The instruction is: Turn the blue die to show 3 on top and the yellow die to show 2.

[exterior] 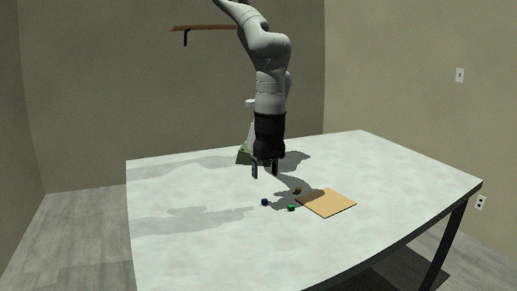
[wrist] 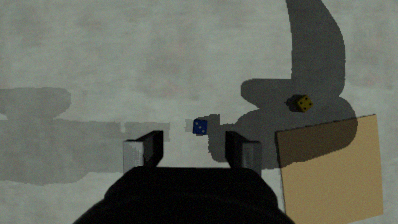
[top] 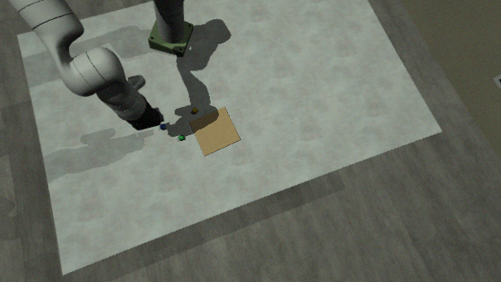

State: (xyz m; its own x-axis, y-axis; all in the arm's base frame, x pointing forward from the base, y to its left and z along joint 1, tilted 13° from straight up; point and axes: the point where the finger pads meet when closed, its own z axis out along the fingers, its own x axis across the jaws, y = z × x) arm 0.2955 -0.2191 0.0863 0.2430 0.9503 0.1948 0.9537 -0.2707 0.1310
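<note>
The blue die is 10 mm to the left of my hand and 100 mm below it. Round my hand: yellow die (130 mm to the left, 100 mm below); then tan mat (100 mm ahead, 160 mm to the left, 110 mm below); then green die (70 mm ahead, 40 mm to the left, 100 mm below).
</note>
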